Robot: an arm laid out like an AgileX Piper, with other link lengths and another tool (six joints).
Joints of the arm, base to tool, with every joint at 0 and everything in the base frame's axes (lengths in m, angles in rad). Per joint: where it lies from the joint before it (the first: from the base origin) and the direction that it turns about. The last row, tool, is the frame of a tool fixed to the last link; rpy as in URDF.
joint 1: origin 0 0 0.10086 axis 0 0 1
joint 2: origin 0 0 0 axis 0 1 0
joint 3: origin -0.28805 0 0.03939 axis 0 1 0
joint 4: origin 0.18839 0 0.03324 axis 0.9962 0 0.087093
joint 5: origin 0 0 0 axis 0 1 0
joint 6: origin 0.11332 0 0.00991 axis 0.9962 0 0.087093
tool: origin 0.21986 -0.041 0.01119 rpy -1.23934 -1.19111 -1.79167
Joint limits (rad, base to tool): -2.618..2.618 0..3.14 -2.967..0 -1.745..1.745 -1.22..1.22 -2.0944..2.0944
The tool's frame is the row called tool.
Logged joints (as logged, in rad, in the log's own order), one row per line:
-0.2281 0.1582 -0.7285 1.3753 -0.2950 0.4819
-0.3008 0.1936 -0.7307 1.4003 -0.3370 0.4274
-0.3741 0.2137 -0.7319 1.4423 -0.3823 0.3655
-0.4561 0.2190 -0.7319 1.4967 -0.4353 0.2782
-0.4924 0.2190 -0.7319 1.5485 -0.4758 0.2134
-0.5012 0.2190 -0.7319 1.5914 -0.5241 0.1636
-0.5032 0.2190 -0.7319 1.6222 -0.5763 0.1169
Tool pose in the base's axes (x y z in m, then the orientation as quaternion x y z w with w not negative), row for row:
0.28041 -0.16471 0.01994 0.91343 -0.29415 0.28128 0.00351
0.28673 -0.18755 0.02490 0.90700 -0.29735 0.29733 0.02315
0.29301 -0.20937 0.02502 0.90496 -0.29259 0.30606 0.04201
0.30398 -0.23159 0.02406 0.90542 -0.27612 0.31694 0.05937
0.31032 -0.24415 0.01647 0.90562 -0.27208 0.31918 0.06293
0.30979 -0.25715 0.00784 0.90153 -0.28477 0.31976 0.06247
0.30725 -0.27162 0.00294 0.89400 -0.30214 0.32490 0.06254
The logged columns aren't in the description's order. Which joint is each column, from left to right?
Columns, left to right: joint 4, joint 6, joint 3, joint 2, joint 1, joint 5.
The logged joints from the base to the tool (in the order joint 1, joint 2, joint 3, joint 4, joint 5, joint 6), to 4 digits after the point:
-0.2950 1.3753 -0.7285 -0.2281 0.4819 0.1582
-0.3370 1.4003 -0.7307 -0.3008 0.4274 0.1936
-0.3823 1.4423 -0.7319 -0.3741 0.3655 0.2137
-0.4353 1.4967 -0.7319 -0.4561 0.2782 0.2190
-0.4758 1.5485 -0.7319 -0.4924 0.2134 0.2190
-0.5241 1.5914 -0.7319 -0.5012 0.1636 0.2190
-0.5763 1.6222 -0.7319 -0.5032 0.1169 0.2190

